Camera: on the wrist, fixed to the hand. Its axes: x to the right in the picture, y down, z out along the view.
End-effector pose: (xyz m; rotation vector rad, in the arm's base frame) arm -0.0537 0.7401 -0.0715 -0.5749 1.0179 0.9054
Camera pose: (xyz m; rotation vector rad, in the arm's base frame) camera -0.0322 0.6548 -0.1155 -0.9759 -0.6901 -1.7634
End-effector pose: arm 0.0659 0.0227 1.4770 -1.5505 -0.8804 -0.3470
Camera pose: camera 0.0508 -0.0463 1.5454 -1.0975 2.1493 1.5862
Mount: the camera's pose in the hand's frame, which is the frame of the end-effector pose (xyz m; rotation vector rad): 0.0133 -0.0627 -0.0746 0.1531 -0.2432 -3.0628
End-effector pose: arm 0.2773 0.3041 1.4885 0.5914 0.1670 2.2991
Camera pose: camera 0.2745 0.3623 1.4093 0.0664 0.5113 -0.7498
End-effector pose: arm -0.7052 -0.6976 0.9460 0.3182 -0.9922 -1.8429
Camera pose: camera -0.7069 -0.7339 0.8546 -0.8115 -0.0877 1.0869
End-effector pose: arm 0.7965 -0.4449 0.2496 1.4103 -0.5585 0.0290
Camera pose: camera 0.8558 -0.3906 0.1929 -0.9647 -1.7779 2.3643
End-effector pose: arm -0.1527 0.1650 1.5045 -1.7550 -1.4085 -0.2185
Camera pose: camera -0.1757 0.1226 1.5902 -1.6489 2.2552 1.0258
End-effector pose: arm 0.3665 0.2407 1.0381 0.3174 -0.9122 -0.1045
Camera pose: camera 0.4364 0.1951 0.9861 -1.4538 -0.1966 2.6339
